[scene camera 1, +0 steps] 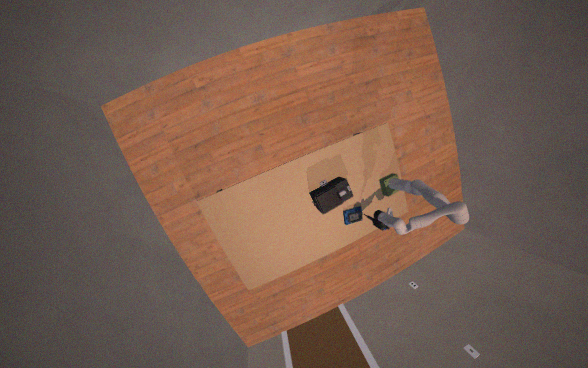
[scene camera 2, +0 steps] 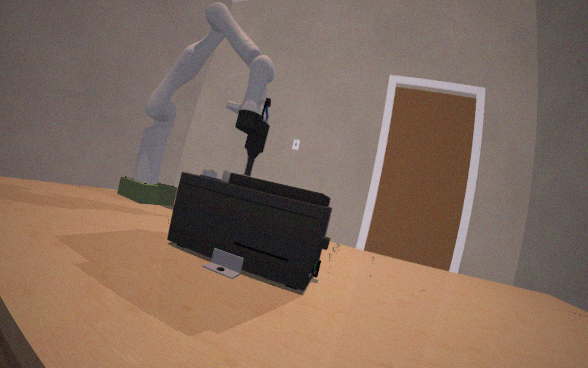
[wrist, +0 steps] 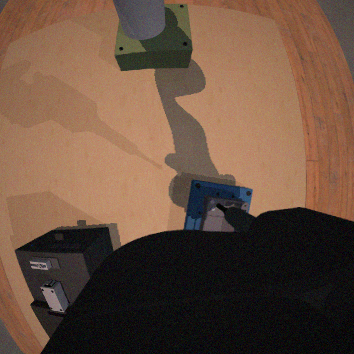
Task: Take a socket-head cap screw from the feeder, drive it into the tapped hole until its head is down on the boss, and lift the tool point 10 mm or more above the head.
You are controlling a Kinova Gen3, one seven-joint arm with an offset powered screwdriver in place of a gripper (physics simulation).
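My screwdriver [scene camera 1: 365,215] [wrist: 219,206] points down. In the wrist view its dark tip appears over the grey block [wrist: 217,221] on the blue plate [wrist: 195,202]; its thin shadow ends on the mat, apart from the plate. The blue plate [scene camera 1: 346,216] with the grey block also shows in scene camera 1. In scene camera 2 the black feeder [scene camera 2: 245,225] hides the lower end of the bit and the plate. The feeder [scene camera 1: 331,196] [wrist: 97,250] stands beside the plate. No screw, hole or screw head can be made out, and whether the bit carries a screw cannot be told.
The arm's green base block [scene camera 1: 386,185] [scene camera 2: 145,192] [wrist: 155,60] stands on the tan mat [scene camera 1: 260,240]. A small grey angle bracket [scene camera 2: 225,265] is at the feeder's foot. A small white box [wrist: 55,296] is on the feeder. The arm's shadow crosses the mat.
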